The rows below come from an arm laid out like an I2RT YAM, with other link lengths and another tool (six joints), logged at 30 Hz.
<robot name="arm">
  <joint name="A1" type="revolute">
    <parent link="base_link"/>
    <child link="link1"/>
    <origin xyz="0 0 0.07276" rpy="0 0 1.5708"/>
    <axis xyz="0 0 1"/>
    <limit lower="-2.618" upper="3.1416"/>
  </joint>
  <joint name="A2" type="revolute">
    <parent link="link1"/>
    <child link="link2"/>
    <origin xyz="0.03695 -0.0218 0.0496" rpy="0 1.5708 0"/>
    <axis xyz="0 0 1"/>
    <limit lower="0" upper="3.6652"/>
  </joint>
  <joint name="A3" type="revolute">
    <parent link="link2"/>
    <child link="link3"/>
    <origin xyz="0 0.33 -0.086" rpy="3.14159 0 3.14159"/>
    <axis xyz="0 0 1"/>
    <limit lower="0" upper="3.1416"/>
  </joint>
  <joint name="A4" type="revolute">
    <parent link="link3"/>
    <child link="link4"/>
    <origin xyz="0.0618 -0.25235 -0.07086"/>
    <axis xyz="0 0 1"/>
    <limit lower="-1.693" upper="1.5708"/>
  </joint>
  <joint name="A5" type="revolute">
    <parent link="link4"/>
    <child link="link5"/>
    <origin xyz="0.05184 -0.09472 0.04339" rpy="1.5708 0 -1.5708"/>
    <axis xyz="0 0 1"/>
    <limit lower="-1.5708" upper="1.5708"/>
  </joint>
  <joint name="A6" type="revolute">
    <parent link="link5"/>
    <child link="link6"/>
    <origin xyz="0.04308 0 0.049" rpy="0 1.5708 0"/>
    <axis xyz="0 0 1"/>
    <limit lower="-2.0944" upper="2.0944"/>
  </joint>
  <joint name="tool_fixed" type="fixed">
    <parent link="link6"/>
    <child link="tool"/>
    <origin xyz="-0.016 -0.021 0.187" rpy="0 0.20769 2.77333"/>
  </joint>
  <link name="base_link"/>
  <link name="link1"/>
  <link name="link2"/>
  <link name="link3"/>
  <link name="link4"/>
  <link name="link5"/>
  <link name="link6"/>
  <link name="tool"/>
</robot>
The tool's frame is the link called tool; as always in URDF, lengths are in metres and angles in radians.
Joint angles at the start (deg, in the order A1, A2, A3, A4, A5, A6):
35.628 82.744 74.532 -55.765 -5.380 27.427
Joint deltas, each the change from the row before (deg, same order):
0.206 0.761 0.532 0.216 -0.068 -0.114
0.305 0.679 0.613 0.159 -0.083 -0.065
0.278 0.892 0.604 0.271 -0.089 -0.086
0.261 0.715 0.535 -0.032 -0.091 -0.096
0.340 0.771 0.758 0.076 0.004 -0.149
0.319 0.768 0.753 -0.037 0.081 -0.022
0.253 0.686 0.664 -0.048 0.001 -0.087
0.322 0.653 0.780 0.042 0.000 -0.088
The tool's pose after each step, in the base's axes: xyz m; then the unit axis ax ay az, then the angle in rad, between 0 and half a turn. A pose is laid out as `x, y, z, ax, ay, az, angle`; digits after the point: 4 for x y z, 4 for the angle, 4 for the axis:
0.2948, 0.2451, 0.1848, -0.2718, 0.9575, 0.0968, 2.9515
0.2968, 0.2495, 0.1852, -0.2751, 0.9564, 0.0978, 2.9508
0.2994, 0.2542, 0.1844, -0.2783, 0.9554, 0.0984, 2.9519
0.3005, 0.2577, 0.1835, -0.2814, 0.9545, 0.0984, 2.9561
0.3027, 0.2623, 0.1838, -0.2854, 0.9533, 0.0985, 2.9552
0.3048, 0.2662, 0.1838, -0.2880, 0.9526, 0.0979, 2.9560
0.3064, 0.2697, 0.1837, -0.2908, 0.9518, 0.0977, 2.9574
0.3085, 0.2742, 0.1847, -0.2942, 0.9507, 0.0983, 2.9549

